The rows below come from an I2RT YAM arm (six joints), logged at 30 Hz.
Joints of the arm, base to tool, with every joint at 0 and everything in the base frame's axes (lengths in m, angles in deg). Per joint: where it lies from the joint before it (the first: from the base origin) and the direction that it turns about. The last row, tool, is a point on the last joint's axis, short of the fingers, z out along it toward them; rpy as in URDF.
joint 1: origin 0.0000 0.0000 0.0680 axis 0 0 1
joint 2: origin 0.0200 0.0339 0.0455 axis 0 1 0
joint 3: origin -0.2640 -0.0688 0.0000 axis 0 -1 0
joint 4: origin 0.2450 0.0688 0.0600 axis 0 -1 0
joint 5: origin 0.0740 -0.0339 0.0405 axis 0 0 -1
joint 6: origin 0.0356 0.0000 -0.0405 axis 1 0 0
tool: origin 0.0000 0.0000 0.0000 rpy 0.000 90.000 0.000
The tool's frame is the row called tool.
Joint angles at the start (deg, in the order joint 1, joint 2, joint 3, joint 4, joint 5, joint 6):
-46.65 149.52 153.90 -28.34 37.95 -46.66
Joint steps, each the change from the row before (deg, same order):
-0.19 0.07 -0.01 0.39 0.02 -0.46
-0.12 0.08 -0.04 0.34 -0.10 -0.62
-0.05 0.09 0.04 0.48 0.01 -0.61
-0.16 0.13 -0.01 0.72 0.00 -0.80
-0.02 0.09 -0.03 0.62 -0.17 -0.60
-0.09 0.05 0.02 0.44 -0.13 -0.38
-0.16 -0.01 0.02 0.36 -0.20 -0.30
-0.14 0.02 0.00 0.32 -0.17 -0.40
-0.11 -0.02 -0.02 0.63 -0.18 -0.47
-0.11 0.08 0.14 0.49 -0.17 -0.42
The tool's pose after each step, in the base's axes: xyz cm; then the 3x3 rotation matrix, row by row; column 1 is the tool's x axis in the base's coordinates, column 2 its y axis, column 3 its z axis. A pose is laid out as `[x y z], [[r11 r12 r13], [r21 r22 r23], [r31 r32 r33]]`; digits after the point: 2 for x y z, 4 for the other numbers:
[38.14 -43.88 28.44], [[-0.8906 0.4525 0.0452], [0.1052 0.3016 -0.9476], [-0.4425 -0.8392 -0.3162]]
[38.09 -43.99 28.39], [[-0.8940 0.4457 0.0457], [0.1014 0.3006 -0.9484], [-0.4364 -0.8432 -0.3139]]
[38.09 -44.07 28.41], [[-0.8964 0.4407 0.0463], [0.0967 0.2965 -0.9501], [-0.4325 -0.8473 -0.3084]]
[38.03 -44.24 28.39], [[-0.8993 0.4349 0.0457], [0.0919 0.2903 -0.9525], [-0.4275 -0.8524 -0.3010]]
[38.07 -44.30 28.38], [[-0.9012 0.4305 0.0500], [0.0843 0.2874 -0.9541], [-0.4251 -0.8556 -0.2953]]
[38.04 -44.39 28.42], [[-0.9018 0.4291 0.0521], [0.0800 0.2842 -0.9554], [-0.4248 -0.8574 -0.2906]]
[37.94 -44.51 28.50], [[-0.9017 0.4290 0.0542], [0.0763 0.2812 -0.9566], [-0.4256 -0.8584 -0.2863]]
[37.86 -44.62 28.53], [[-0.9029 0.4263 0.0557], [0.0727 0.2792 -0.9575], [-0.4237 -0.8604 -0.2831]]
[37.81 -44.72 28.64], [[-0.9029 0.4257 0.0590], [0.0664 0.2738 -0.9595], [-0.4246 -0.8624 -0.2755]]
[37.76 -44.82 28.72], [[-0.9031 0.4251 0.0618], [0.0609 0.2691 -0.9612], [-0.4252 -0.8642 -0.2689]]

